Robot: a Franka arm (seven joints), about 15 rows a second.
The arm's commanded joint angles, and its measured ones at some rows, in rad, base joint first. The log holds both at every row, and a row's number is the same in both.
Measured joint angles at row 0: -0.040, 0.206, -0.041, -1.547, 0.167, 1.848, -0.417
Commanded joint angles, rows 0 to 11: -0.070, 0.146, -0.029, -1.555, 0.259, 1.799, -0.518; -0.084, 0.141, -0.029, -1.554, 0.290, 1.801, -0.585; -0.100, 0.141, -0.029, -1.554, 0.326, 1.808, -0.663; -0.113, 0.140, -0.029, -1.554, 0.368, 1.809, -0.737; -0.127, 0.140, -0.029, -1.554, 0.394, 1.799, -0.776; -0.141, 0.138, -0.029, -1.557, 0.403, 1.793, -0.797; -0.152, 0.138, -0.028, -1.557, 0.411, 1.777, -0.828; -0.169, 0.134, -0.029, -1.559, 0.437, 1.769, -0.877; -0.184, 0.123, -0.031, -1.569, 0.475, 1.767, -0.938; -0.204, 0.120, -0.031, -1.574, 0.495, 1.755, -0.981; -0.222, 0.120, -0.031, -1.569, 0.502, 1.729, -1.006; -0.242, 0.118, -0.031, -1.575, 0.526, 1.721, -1.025
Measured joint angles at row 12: -0.194, 0.145, -0.043, -1.550, 0.475, 1.759, -0.961
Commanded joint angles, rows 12 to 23: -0.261, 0.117, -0.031, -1.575, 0.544, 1.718, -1.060; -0.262, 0.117, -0.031, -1.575, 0.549, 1.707, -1.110; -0.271, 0.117, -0.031, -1.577, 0.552, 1.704, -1.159; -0.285, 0.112, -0.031, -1.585, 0.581, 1.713, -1.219; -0.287, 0.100, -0.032, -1.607, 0.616, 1.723, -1.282; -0.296, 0.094, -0.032, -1.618, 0.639, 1.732, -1.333; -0.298, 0.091, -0.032, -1.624, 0.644, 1.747, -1.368; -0.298, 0.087, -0.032, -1.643, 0.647, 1.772, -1.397; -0.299, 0.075, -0.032, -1.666, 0.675, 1.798, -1.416; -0.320, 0.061, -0.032, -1.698, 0.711, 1.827, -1.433; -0.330, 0.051, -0.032, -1.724, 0.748, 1.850, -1.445; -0.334, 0.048, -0.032, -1.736, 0.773, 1.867, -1.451
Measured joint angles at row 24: -0.302, 0.105, -0.045, -1.645, 0.707, 1.812, -1.406
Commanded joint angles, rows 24 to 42: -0.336, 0.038, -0.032, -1.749, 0.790, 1.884, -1.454; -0.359, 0.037, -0.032, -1.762, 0.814, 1.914, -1.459; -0.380, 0.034, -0.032, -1.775, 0.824, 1.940, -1.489; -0.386, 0.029, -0.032, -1.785, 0.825, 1.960, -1.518; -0.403, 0.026, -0.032, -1.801, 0.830, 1.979, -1.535; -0.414, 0.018, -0.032, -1.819, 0.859, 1.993, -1.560; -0.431, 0.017, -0.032, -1.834, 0.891, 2.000, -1.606; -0.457, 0.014, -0.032, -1.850, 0.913, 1.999, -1.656; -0.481, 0.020, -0.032, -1.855, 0.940, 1.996, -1.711; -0.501, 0.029, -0.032, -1.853, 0.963, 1.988, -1.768; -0.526, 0.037, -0.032, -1.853, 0.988, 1.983, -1.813; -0.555, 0.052, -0.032, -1.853, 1.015, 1.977, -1.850; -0.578, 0.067, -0.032, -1.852, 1.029, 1.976, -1.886; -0.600, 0.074, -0.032, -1.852, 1.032, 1.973, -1.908; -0.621, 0.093, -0.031, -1.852, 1.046, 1.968, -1.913; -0.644, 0.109, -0.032, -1.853, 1.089, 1.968, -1.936; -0.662, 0.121, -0.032, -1.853, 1.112, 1.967, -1.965; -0.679, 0.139, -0.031, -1.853, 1.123, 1.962, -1.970; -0.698, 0.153, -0.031, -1.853, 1.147, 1.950, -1.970
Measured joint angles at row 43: -0.654, 0.129, -0.048, -1.846, 1.092, 1.968, -1.939
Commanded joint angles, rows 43 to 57: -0.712, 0.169, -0.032, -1.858, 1.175, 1.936, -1.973; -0.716, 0.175, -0.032, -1.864, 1.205, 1.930, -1.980; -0.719, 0.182, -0.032, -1.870, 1.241, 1.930, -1.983; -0.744, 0.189, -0.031, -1.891, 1.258, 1.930, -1.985; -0.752, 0.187, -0.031, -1.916, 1.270, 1.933, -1.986; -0.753, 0.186, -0.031, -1.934, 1.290, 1.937, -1.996; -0.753, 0.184, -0.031, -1.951, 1.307, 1.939, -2.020; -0.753, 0.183, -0.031, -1.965, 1.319, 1.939, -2.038; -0.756, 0.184, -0.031, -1.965, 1.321, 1.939, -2.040; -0.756, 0.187, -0.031, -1.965, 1.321, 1.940, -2.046; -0.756, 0.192, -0.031, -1.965, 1.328, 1.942, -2.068; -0.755, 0.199, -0.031, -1.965, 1.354, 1.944, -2.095; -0.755, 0.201, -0.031, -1.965, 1.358, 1.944, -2.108; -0.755, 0.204, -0.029, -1.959, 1.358, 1.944, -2.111; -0.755, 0.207, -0.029, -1.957, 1.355, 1.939, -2.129
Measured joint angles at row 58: -0.737, 0.206, -0.046, -1.948, 1.330, 1.948, -2.083
